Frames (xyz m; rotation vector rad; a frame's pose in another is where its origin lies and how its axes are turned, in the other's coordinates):
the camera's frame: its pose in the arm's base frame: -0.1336 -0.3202 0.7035 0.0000 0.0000 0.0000
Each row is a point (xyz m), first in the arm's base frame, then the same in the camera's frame.
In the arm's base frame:
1: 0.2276 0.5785 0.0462
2: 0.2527 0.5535 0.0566
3: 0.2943 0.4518 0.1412
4: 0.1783 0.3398 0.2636
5: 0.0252 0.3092 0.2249
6: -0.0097 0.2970 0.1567
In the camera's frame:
1: 0.3612 0.8987 -0.6573
2: 0.3863 0.8737 -0.6469
3: 0.4279 0.7720 -0.5623
4: 0.3119 0.6600 -0.4399
5: 0.1588 0.6294 -0.4786
6: 0.1239 0.6172 -0.5468

